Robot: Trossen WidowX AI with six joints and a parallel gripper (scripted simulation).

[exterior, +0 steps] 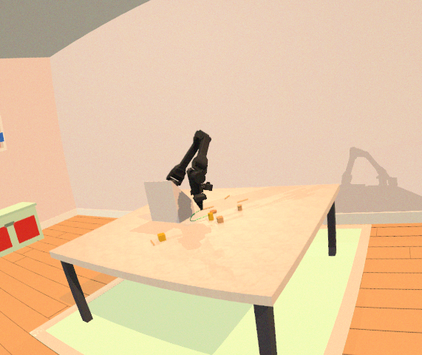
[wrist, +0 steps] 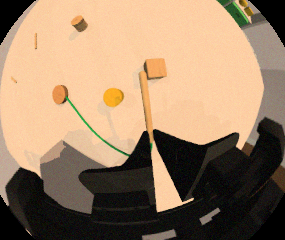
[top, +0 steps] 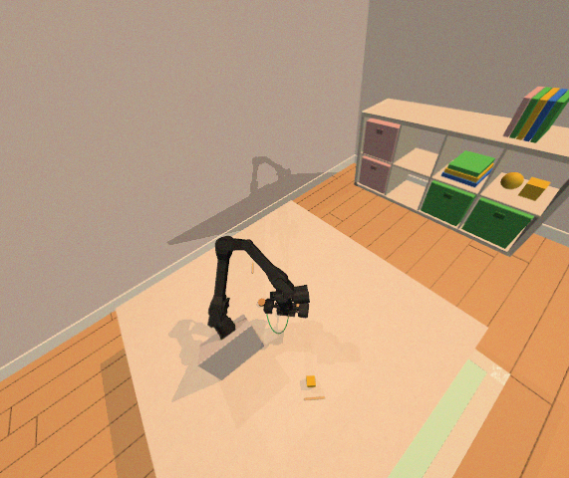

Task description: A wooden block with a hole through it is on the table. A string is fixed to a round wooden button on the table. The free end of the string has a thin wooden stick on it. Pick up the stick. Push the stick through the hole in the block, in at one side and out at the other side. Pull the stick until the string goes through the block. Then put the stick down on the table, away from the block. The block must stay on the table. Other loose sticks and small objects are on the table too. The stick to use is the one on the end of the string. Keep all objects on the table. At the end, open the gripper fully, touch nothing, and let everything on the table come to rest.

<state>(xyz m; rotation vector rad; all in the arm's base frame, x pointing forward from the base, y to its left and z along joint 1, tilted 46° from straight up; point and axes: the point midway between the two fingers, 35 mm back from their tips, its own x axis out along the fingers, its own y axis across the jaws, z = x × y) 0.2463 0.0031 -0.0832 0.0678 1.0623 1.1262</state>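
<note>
Now: gripper tip 80 mm short of the wooden block, 60 mm above it and 30 mm to the right of it. Also, from my gripper tip: thin wooden stick: 10 mm to the left, 10 mm ahead; then round wooden button: 170 mm to the left, 70 mm below, 60 mm behind; then yellow cylinder: 60 mm to the left, 60 mm below.
</note>
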